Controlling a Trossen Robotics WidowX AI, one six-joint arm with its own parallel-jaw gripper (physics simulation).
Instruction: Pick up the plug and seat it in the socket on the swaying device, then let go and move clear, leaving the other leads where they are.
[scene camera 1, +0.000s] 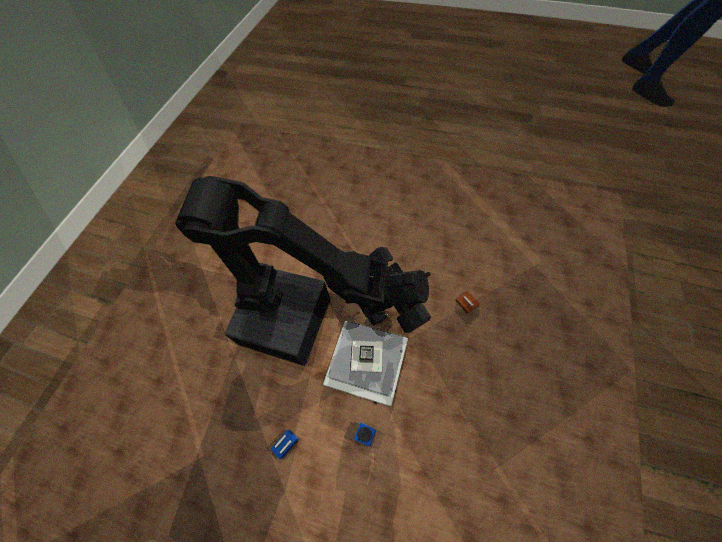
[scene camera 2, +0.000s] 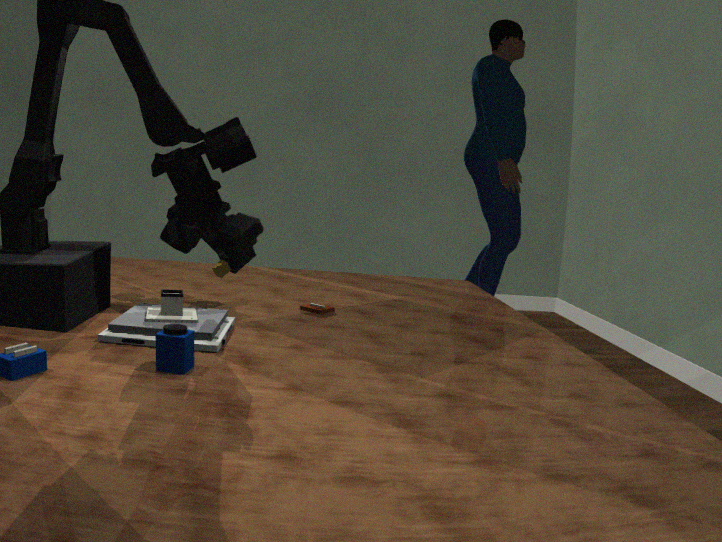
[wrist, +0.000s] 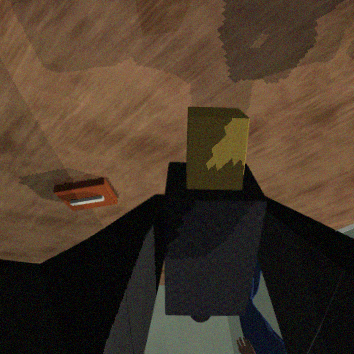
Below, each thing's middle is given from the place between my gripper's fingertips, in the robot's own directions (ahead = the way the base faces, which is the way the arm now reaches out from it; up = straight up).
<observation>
The plug (wrist: 214, 209) is 1 cm ahead of my hand and 1 cm above it.
</observation>
